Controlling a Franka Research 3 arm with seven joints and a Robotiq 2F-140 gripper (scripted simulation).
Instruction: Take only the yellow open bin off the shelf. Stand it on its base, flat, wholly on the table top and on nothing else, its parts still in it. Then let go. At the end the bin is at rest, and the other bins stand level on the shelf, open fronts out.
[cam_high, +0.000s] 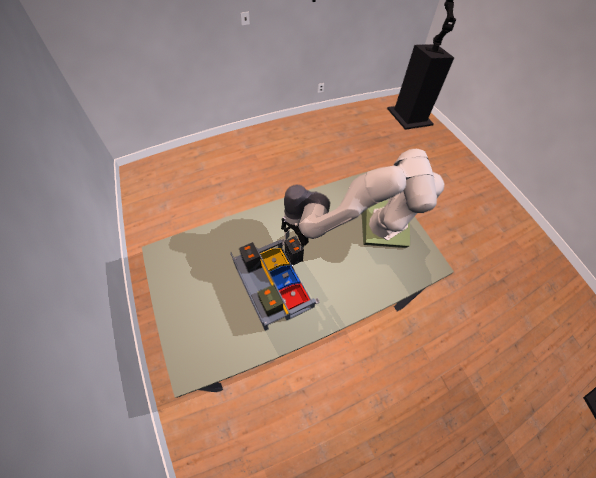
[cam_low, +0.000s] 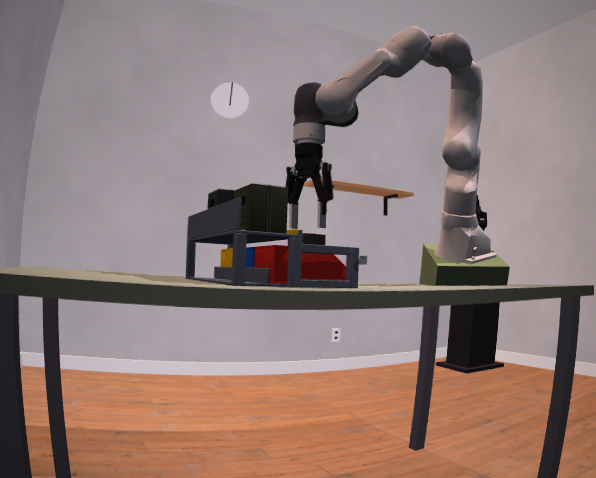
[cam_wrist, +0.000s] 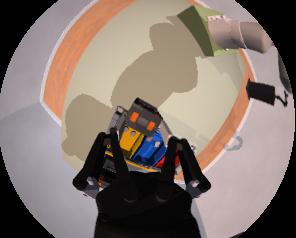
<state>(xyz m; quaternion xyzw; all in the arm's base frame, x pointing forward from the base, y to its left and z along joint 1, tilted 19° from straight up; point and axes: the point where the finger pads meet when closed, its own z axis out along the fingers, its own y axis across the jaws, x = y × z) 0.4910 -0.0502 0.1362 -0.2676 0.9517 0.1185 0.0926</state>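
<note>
Now: the black box 11 cm below my hand. From my hand the other things lie so: yellow bin 13 cm below, 13 cm ahead, 1 cm to the left; red bin 23 cm to the left, 13 cm below, 10 cm ahead; blue bin 13 cm below, 12 cm to the left, 11 cm ahead.
</note>
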